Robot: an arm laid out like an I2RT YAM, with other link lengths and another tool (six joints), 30 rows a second.
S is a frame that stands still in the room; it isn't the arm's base.
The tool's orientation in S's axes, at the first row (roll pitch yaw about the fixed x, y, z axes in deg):
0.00 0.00 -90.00
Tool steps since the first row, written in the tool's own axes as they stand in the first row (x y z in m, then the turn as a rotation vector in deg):
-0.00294 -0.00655 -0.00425 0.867 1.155 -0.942
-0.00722 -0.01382 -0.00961 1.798 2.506 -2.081
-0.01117 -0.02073 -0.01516 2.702 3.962 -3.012
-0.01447 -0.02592 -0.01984 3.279 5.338 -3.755
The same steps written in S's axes. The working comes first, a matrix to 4 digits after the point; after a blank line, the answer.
The tool's axes in the first row as the columns of a matrix, in S's axes (used below as rounded here):
0.0000 1.0000 0.0000
-1.0000 0.0000 0.0000
0.0000 0.0000 1.0000

-0.00655 0.00294 -0.00425 1.155 -0.867 -0.942
-0.01382 0.00722 -0.00961 2.506 -1.798 -2.081
-0.02073 0.01117 -0.01516 3.962 -2.702 -3.012
-0.02592 0.01447 -0.01984 5.338 -3.279 -3.755

